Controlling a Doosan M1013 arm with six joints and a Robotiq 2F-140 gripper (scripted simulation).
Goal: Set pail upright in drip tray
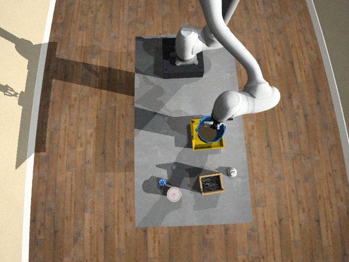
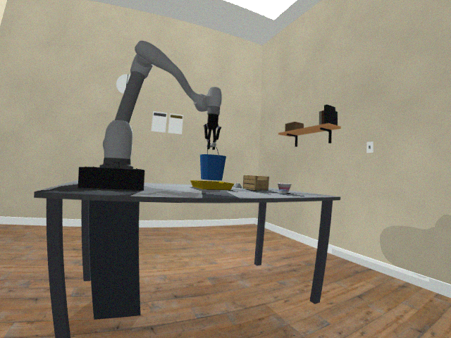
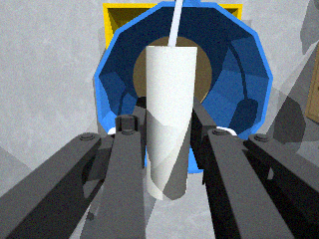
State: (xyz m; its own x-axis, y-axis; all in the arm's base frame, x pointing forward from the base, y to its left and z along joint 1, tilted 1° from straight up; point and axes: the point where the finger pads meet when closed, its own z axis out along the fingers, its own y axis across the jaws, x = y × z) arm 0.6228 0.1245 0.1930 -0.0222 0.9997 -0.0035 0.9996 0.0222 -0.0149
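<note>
Right now the blue pail is 10 cm below my hand and 1 cm ahead of it. From my hand the other things lie so: pail handle: 3 cm below, 1 cm ahead; yellow drip tray: 29 cm below, 2 cm ahead; small white jar: 32 cm ahead, 29 cm below, 17 cm to the left.
</note>
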